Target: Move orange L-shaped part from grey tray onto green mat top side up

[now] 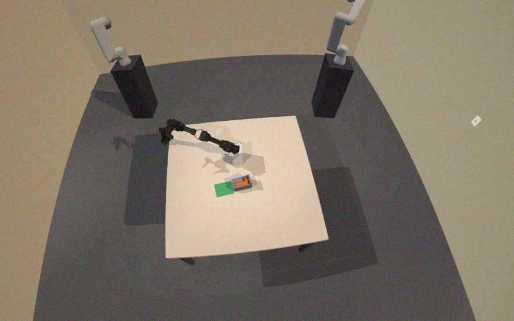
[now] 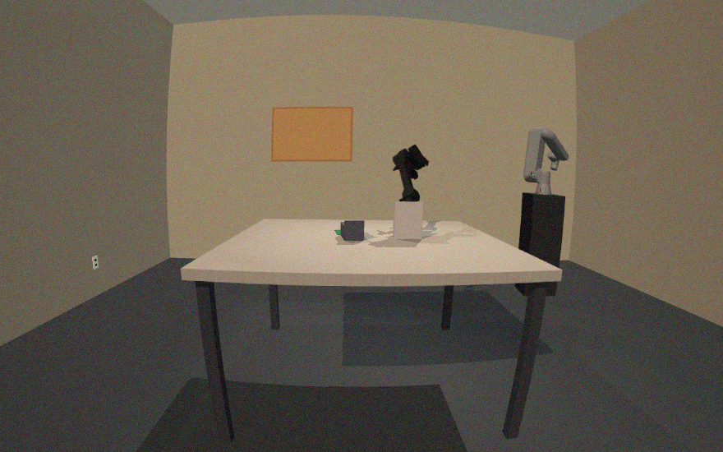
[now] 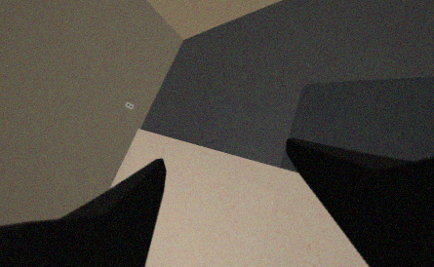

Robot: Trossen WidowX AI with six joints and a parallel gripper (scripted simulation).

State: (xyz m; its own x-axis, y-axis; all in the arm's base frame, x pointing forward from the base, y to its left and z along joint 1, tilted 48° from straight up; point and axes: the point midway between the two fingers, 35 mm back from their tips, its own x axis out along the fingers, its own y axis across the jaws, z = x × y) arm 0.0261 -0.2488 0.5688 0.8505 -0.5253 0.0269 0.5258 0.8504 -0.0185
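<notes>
Now: gripper tip 67 cm to the right of the orange L-shaped part, 25 cm above it and 19 cm short of it. The rest, counted from my gripper tip: green mat 51 cm to the left, 32 cm below, 24 cm ahead.
</notes>
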